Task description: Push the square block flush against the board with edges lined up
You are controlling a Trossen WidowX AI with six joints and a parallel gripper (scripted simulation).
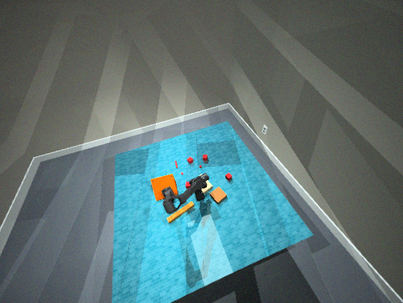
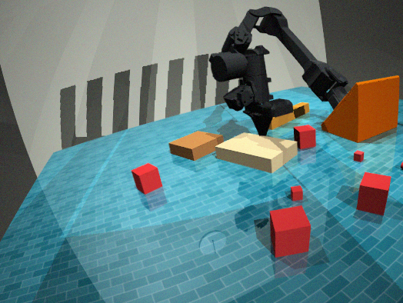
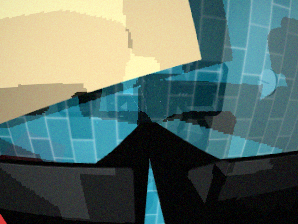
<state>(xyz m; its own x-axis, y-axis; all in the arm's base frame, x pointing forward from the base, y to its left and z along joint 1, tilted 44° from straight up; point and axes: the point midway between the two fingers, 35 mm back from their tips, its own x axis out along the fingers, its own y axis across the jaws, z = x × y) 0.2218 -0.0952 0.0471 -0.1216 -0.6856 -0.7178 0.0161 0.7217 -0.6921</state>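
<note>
Now: the pale tan flat board 7 cm to the left of my gripper tip, 7 cm ahead of it and 1 cm above it. From my gripper tip the other things lie so: flat brown square block (14 cm ahead, 8 cm to the right, 1 cm above); long narrow orange board (18 cm behind, 9 cm to the right, 1 cm above).
</note>
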